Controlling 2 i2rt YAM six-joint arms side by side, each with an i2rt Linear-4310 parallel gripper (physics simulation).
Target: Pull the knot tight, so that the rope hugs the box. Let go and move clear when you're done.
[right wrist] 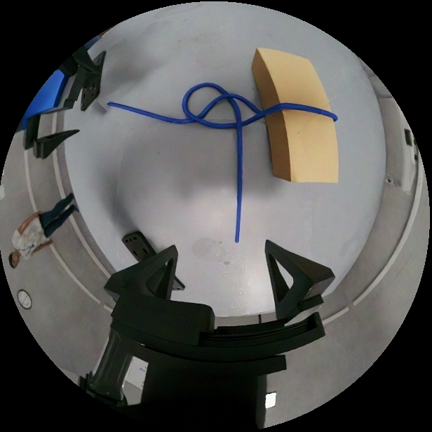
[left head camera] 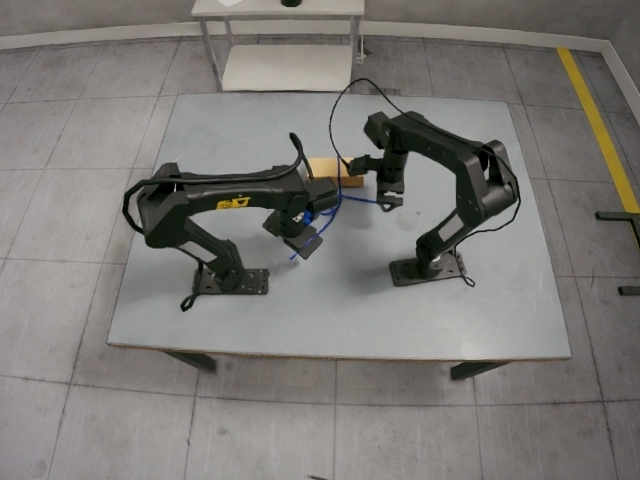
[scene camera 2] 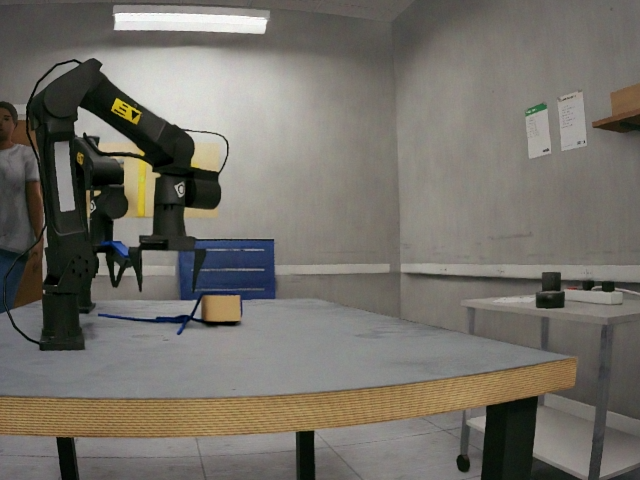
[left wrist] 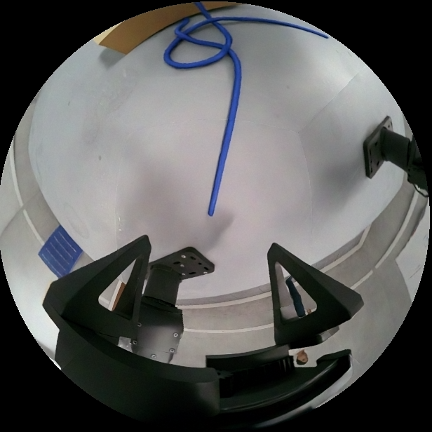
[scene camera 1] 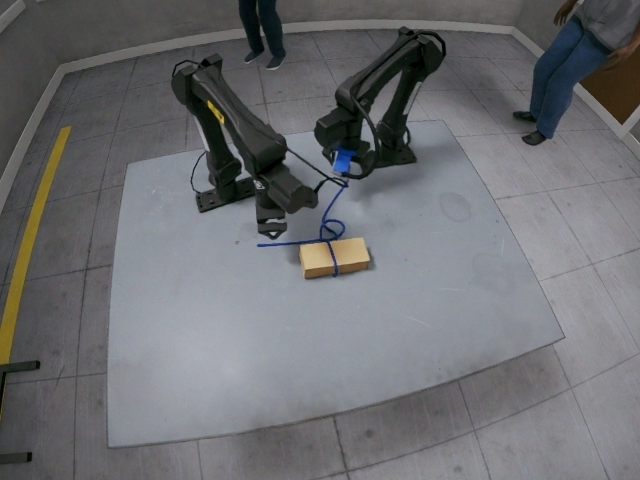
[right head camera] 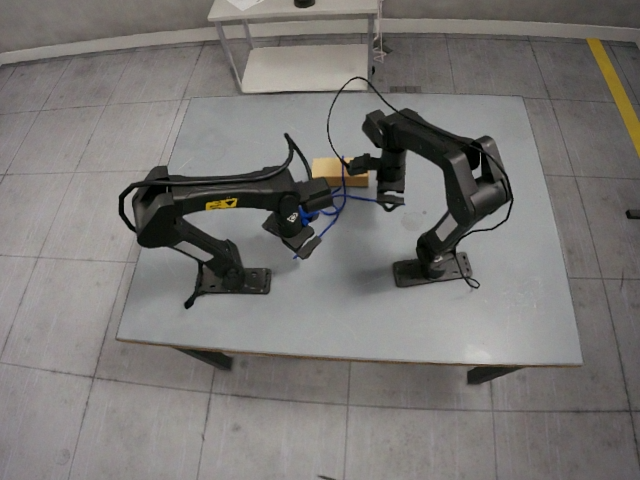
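Observation:
A tan box (left head camera: pixel 323 166) (scene camera 1: pixel 312 254) (scene camera 2: pixel 219 308) (right wrist: pixel 300 145) lies on the table with a blue rope (scene camera 1: pixel 289 243) (left wrist: pixel 225 145) (right wrist: pixel 240 175) passed over it. Beside the box the rope forms a loose knot with a wide open loop, and two tails spread out along the table. My left gripper (scene camera 2: pixel 115 285) (left wrist: pixel 210 246) is open and empty above the table, near one tail's end. My right gripper (scene camera 2: pixel 166 290) (right wrist: pixel 219 247) is open and empty, above the table near the other tail's end. In the left head view, my left arm hides part of the rope.
The grey table (left head camera: pixel 330 320) (scene camera 1: pixel 232 361) carries both arm bases (left head camera: pixel 232 281) (left head camera: pixel 428 271). A white cart (left head camera: pixel 286 67) (scene camera 2: pixel 605 403) stands beyond the table. Two people (scene camera 1: pixel 262 31) (scene camera 1: pixel 563 77) stand around it. The two forearms are close to each other over the rope.

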